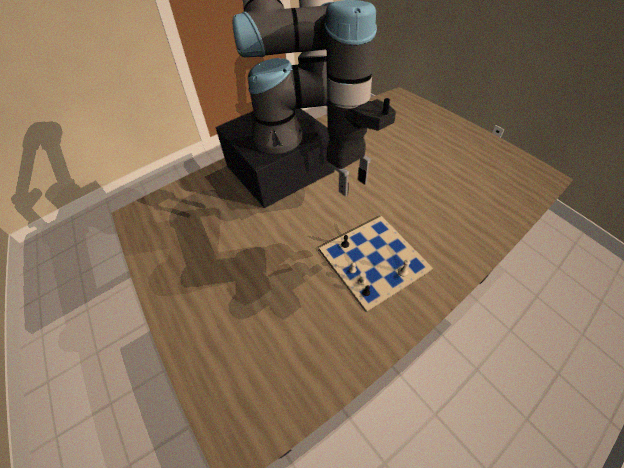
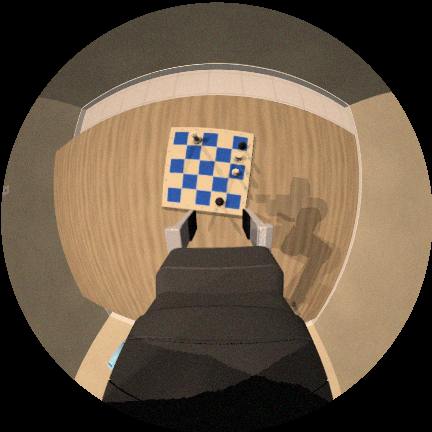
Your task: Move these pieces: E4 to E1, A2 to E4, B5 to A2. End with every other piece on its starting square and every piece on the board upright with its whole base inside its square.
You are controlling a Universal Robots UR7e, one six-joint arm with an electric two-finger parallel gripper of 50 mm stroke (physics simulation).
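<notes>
The chessboard (image 1: 377, 242) (image 2: 189, 181) holds several pieces, all apparently upright. A black pawn (image 1: 345, 242) (image 2: 219, 201) stands on A2, in the row nearest the robot. A tall light piece (image 1: 404, 268) (image 2: 197, 139) stands on E4 in the far row. A black piece (image 1: 366, 290) (image 2: 242, 145) stands on the corner square E1. My gripper (image 1: 353, 178) (image 2: 219, 218) is open and empty, raised above the table on the robot's side of the board, with the fingers apart. The exact placement of the small bases is hard to tell at this size.
A light piece (image 1: 360, 280) (image 2: 239, 158) stands on D1, beside the black piece. A white pawn (image 1: 353, 268) (image 2: 235, 172) stands on C1. The robot's black base block (image 1: 245, 168) is on the wooden table (image 1: 241, 372) behind the board. Arm shadows fall beside the board.
</notes>
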